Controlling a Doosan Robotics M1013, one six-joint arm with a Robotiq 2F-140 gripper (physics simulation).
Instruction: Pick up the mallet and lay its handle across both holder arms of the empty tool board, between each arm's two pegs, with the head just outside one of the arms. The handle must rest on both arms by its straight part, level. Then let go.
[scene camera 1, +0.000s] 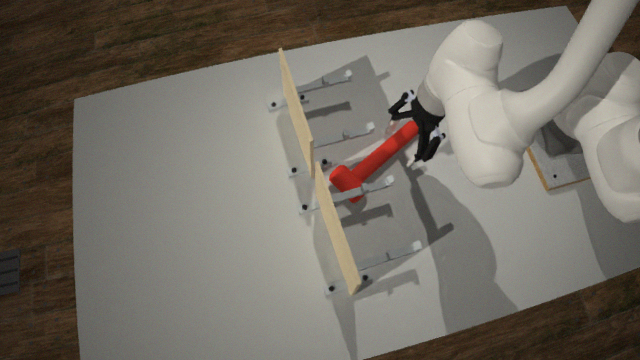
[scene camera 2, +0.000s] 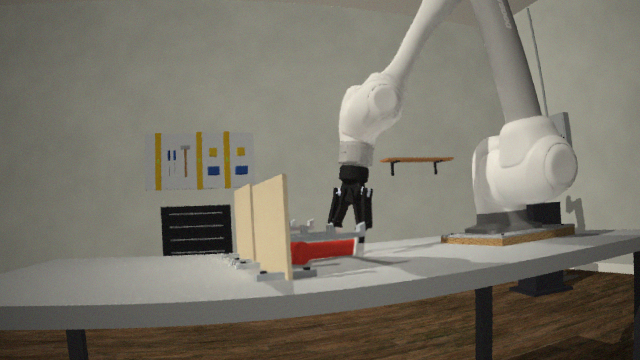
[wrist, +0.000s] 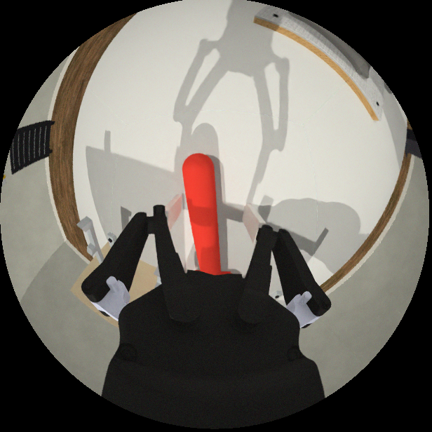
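The red mallet (scene camera 1: 382, 155) (scene camera 2: 325, 249) (wrist: 200, 200) lies low at table level, its head beside the boards and partly under one holder arm (scene camera 1: 377, 186). My gripper (scene camera 1: 401, 144) (scene camera 2: 350, 234) (wrist: 212, 207) is open, pointing down over the handle's free end. In the wrist view the handle shows between the finger pads, with a gap on each side. Two upright wooden boards (scene camera 1: 297, 112) (scene camera 1: 336, 230) stand end to end. Each has two pegged holder arms, and no tool shows on any of them. The gripper body hides the mallet head in the wrist view.
The boards stand on metal feet on the pale table (scene camera 1: 175, 200) (scene camera 2: 150, 280). The arms stick out toward the robot, close to the mallet. The robot's base plate (scene camera 2: 475, 240) (wrist: 320, 50) lies farther along the table. A wall shelf (scene camera 2: 417, 160) shows behind.
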